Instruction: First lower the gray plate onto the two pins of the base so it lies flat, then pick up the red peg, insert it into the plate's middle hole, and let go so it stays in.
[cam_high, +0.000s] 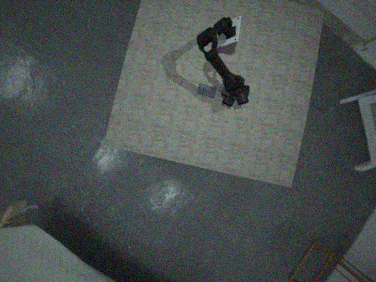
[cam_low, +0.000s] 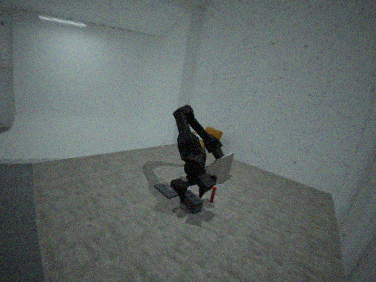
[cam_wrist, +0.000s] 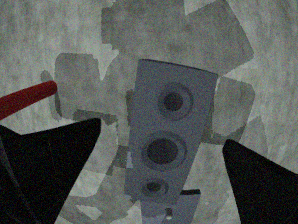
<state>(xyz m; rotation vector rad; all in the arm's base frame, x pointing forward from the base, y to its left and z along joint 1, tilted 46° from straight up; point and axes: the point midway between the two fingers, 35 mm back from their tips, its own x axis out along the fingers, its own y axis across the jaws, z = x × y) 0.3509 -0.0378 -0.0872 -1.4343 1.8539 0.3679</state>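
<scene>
Right now my gripper tip is right at the gray plate. The rest, counted from my gripper tip: red peg: 100 mm behind, 50 mm to the left, 10 mm above.
</scene>
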